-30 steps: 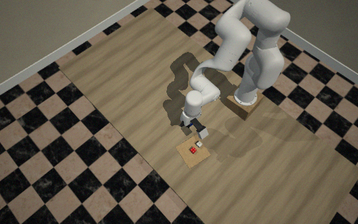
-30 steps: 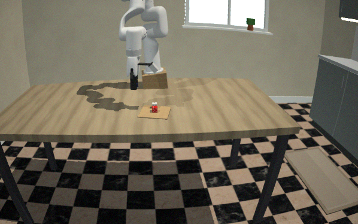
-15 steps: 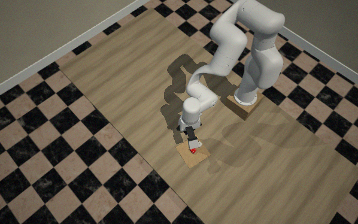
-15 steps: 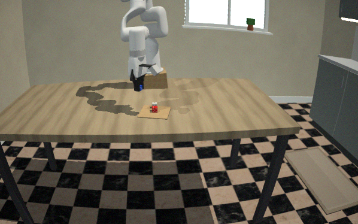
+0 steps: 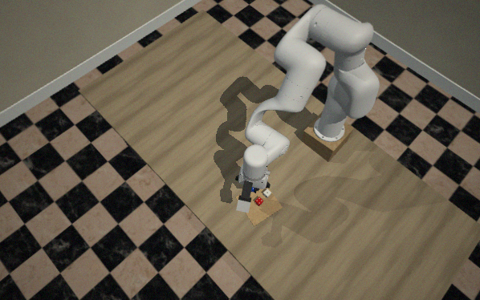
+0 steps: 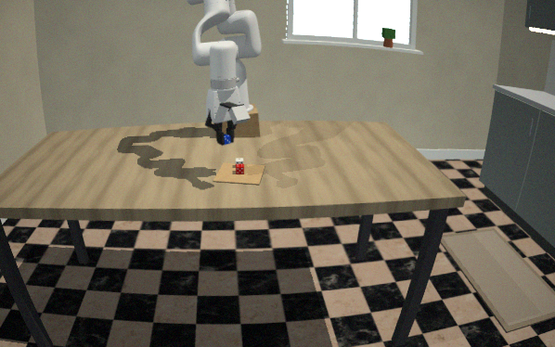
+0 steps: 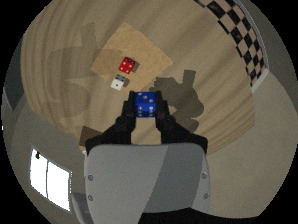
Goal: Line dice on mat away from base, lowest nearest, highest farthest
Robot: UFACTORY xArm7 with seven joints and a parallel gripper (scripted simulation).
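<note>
Now: the red die 4 cm to the left of my hand and 11 cm below it. Round my hand: blue die (1 cm below); then white die (5 cm behind, 5 cm to the left, 11 cm below); then tan mat (4 cm to the left, 12 cm below).
</note>
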